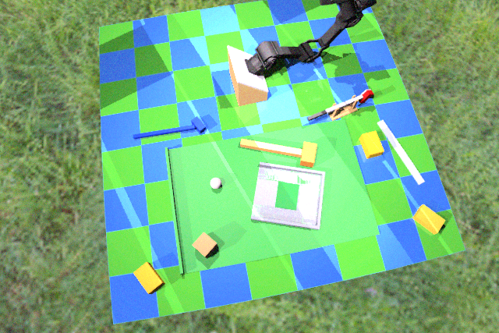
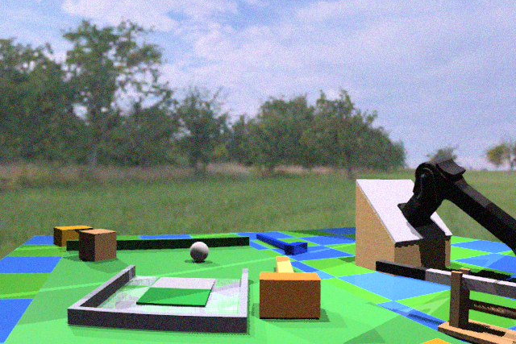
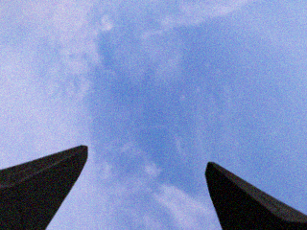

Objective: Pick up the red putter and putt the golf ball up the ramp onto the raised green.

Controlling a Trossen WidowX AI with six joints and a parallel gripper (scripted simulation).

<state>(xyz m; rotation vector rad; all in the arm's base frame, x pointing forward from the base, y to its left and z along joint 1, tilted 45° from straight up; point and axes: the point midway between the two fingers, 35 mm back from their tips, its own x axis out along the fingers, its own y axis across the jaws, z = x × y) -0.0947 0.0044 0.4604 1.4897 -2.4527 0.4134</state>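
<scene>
Right now the wooden stand is 33 cm ahead of my gripper tip and 43 cm below it. From my gripper tip the other things lie so: blue putter (22 cm ahead, 69 cm to the right, 46 cm below); white bar (57 cm ahead, 16 cm to the left, 47 cm below); white golf ball (49 cm ahead, 58 cm to the right, 45 cm below).
</scene>
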